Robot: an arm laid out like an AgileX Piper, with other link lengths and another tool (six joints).
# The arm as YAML. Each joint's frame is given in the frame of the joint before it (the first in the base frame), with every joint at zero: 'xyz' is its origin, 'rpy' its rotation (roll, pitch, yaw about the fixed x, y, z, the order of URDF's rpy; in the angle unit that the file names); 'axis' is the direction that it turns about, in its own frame. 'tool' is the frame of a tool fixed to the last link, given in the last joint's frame.
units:
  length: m
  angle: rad
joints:
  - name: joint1
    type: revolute
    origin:
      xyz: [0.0, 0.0, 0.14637]
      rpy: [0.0, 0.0, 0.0]
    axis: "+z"
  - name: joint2
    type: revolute
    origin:
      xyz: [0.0, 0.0, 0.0]
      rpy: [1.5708, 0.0, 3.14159]
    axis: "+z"
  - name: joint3
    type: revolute
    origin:
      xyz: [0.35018, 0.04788, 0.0]
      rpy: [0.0, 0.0, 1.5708]
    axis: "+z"
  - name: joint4
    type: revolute
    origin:
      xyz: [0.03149, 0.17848, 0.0]
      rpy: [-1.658, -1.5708, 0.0]
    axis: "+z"
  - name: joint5
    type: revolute
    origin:
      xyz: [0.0, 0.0, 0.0]
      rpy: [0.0, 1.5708, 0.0]
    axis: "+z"
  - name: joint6
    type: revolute
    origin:
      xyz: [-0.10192, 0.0, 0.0]
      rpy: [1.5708, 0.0, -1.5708]
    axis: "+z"
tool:
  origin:
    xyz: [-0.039, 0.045, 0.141]
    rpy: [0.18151, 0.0, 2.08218]
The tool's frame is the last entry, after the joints.
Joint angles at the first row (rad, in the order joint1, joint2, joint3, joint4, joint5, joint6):
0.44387, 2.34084, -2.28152, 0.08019, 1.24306, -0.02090
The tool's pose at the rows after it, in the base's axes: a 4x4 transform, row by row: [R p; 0 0 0 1], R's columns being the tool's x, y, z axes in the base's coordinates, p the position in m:
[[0.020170 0.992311 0.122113 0.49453], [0.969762 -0.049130 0.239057 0.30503], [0.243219 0.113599 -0.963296 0.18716], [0 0 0 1]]
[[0.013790 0.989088 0.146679 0.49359], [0.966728 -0.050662 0.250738 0.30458], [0.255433 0.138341 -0.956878 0.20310], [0 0 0 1]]
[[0.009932 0.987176 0.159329 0.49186], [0.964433 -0.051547 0.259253 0.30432], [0.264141 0.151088 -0.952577 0.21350], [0 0 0 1]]
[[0.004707 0.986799 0.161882 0.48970], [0.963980 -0.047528 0.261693 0.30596], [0.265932 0.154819 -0.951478 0.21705], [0 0 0 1]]
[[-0.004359 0.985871 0.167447 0.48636], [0.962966 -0.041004 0.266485 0.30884], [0.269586 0.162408 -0.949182 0.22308], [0 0 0 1]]
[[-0.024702 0.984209 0.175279 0.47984], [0.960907 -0.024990 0.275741 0.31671], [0.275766 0.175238 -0.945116 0.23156], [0 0 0 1]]
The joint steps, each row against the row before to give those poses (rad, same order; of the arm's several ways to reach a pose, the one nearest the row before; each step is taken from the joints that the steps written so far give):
0.00001, -0.02072, -0.00005, 0.00000, 0.00001, 0.00001
-0.00001, -0.02684, -0.00144, 0.00000, -0.00004, -0.00001
-0.00001, -0.01838, -0.00005, 0.00229, 0.00257, -0.00001
0.00416, -0.00675, -0.00001, 0.00000, 0.00249, 0.00001
0.00703, -0.01109, 0.00003, 0.00000, 0.00233, -0.00001
0.01740, -0.01483, 0.00000, -0.00001, 0.00002, 0.00002

